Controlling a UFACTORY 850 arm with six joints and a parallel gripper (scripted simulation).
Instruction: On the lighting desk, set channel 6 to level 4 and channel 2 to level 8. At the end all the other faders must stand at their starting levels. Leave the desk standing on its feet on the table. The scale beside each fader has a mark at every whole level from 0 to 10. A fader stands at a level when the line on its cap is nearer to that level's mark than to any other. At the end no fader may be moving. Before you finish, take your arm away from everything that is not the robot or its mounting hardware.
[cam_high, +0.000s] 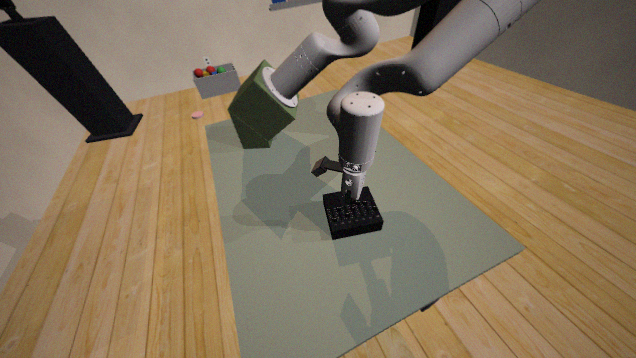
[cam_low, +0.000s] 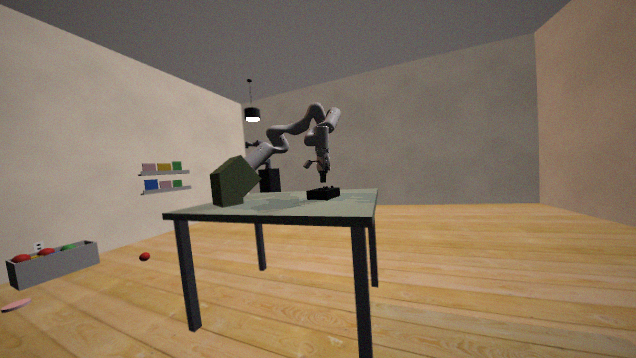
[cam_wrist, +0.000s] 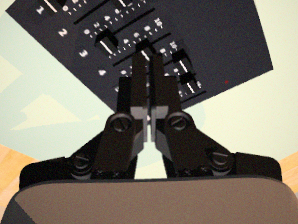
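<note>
The channel 4 cap lies 1 cm to the left of my hand and 5 cm below it. Also, from my hand: channel 2 cap 1 cm behind, 4 cm to the right, 5 cm below; then channel 3 cap 2 cm ahead, 2 cm to the right, 5 cm below; then channel 5 cap 1 cm behind, 3 cm to the left, 5 cm below.
</note>
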